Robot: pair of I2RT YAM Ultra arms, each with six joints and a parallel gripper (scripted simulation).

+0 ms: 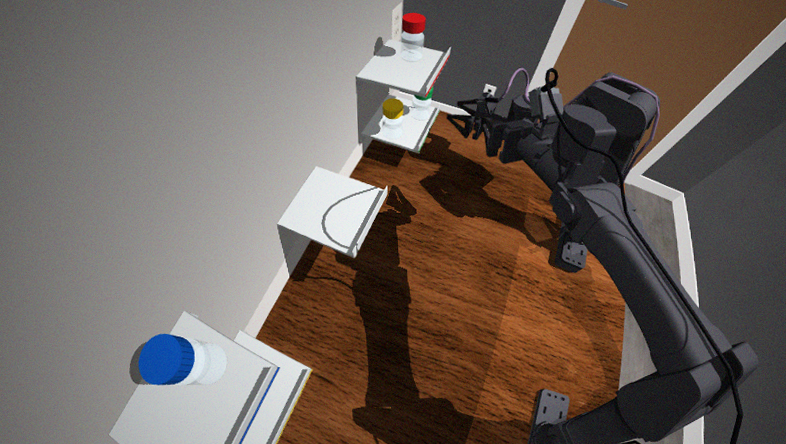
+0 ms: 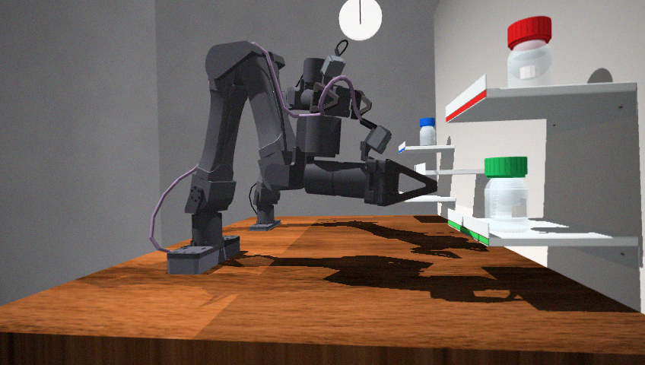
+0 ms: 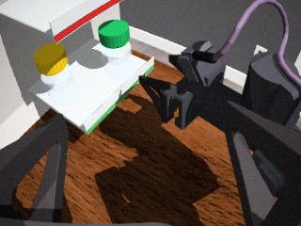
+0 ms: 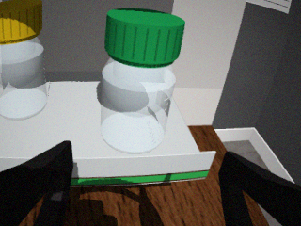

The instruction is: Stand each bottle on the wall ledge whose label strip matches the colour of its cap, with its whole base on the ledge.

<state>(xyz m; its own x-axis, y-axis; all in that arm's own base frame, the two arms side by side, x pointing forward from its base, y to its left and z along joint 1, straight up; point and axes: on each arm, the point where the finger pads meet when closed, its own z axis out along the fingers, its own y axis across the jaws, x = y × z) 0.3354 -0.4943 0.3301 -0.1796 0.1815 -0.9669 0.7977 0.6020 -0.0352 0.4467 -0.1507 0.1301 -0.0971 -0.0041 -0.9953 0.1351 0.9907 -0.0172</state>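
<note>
The yellow-capped bottle is 15 cm ahead of my right hand, 9 cm to the left of it and 2 cm below it. Also, from my right hand: red-capped bottle 17 cm above, 14 cm ahead, 1 cm to the right; then green-capped bottle 10 cm ahead, 2 cm to the right, 2 cm below; then wall 41 cm to the left, 29 cm above, 26 cm ahead.
</note>
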